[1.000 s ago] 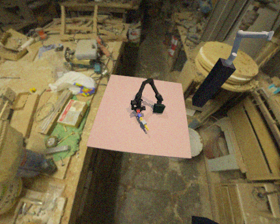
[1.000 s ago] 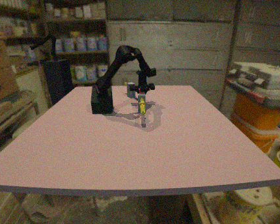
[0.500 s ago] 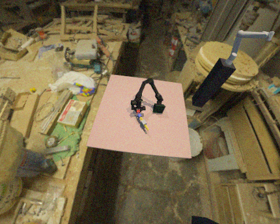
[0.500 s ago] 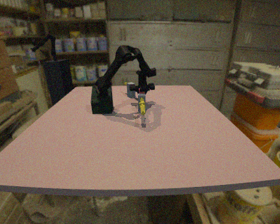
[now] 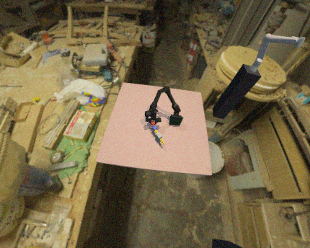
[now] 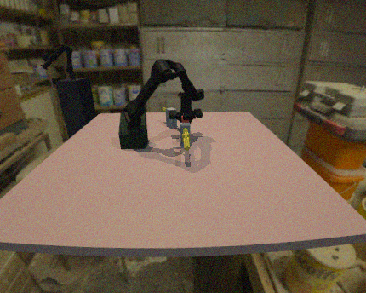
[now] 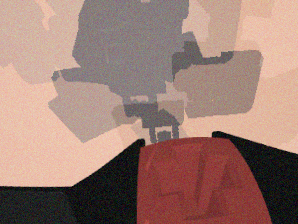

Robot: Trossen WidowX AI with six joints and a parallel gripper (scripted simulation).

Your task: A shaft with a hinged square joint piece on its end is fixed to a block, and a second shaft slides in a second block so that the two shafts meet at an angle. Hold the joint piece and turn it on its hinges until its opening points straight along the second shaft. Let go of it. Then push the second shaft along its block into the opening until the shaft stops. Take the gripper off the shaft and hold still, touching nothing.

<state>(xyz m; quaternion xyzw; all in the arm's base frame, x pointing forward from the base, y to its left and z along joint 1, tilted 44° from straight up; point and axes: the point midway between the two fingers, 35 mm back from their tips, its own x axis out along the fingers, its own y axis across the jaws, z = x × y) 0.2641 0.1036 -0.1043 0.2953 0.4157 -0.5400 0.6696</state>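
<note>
The red joint piece is 40 mm above my gripper tip and 10 mm to the left of it.
</note>
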